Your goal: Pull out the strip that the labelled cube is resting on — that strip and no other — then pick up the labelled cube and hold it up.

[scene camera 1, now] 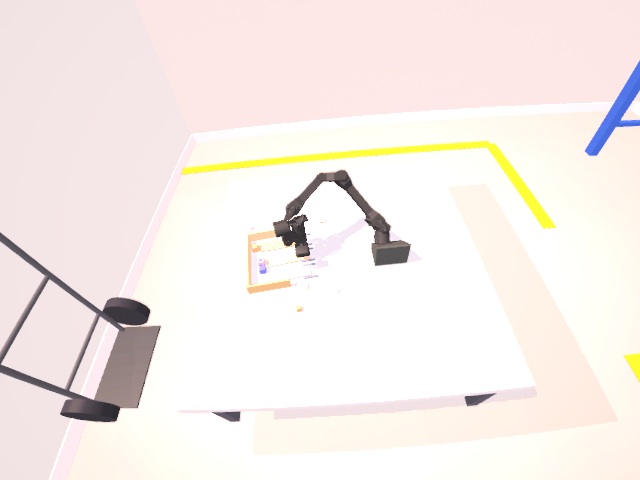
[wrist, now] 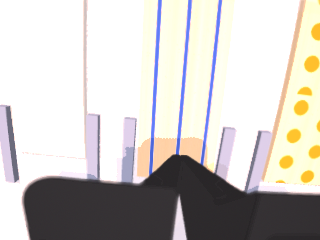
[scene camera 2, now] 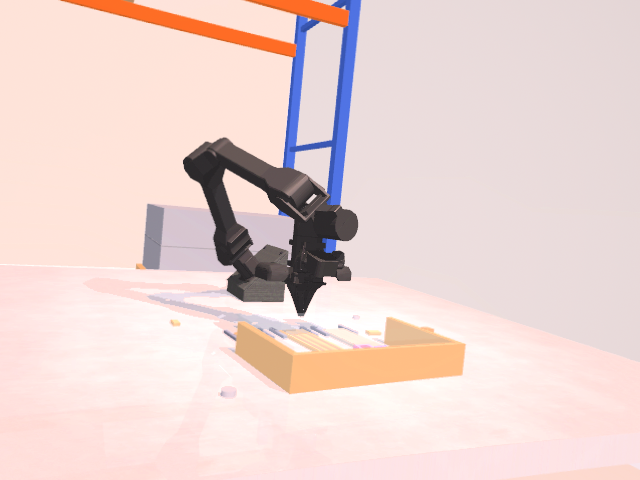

Labels:
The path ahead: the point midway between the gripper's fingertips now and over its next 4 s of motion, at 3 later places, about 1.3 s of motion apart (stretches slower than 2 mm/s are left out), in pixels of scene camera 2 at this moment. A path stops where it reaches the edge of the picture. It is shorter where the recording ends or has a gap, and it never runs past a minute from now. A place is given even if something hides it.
My gripper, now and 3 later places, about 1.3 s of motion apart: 300,316; 298,333; 285,326; 272,320

